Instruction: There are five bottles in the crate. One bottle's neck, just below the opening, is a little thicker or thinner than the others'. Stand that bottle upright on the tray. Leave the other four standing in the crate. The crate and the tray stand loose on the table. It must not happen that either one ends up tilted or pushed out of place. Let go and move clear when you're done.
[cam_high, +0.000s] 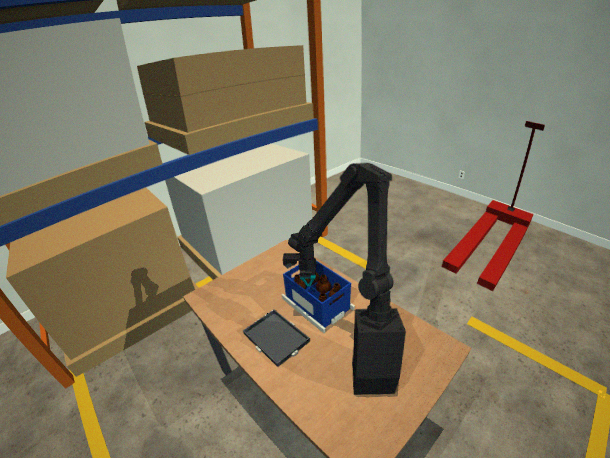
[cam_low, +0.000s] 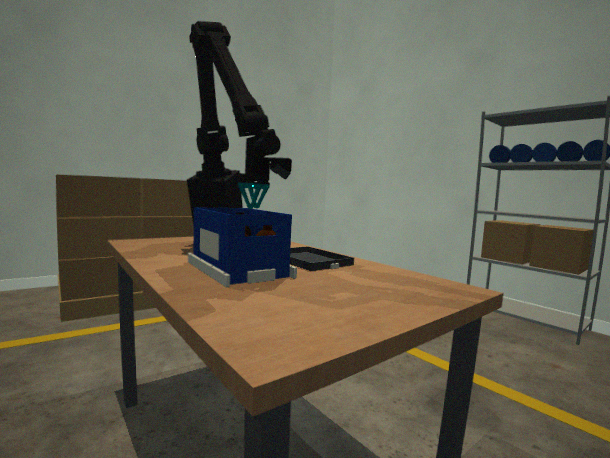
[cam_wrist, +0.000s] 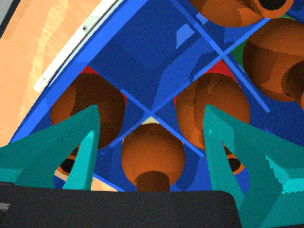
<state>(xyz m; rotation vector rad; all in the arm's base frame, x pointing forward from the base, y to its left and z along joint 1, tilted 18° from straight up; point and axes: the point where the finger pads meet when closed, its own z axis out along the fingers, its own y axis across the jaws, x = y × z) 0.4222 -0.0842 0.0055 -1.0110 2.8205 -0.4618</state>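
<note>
Right now the crate is 10 mm behind my hand, 40 mm to the right of it and 110 mm below it. Also, from my hand: bottle 90 mm ahead, 10 mm to the right, 100 mm below; dark tray 240 mm to the left, 180 mm below.
</note>
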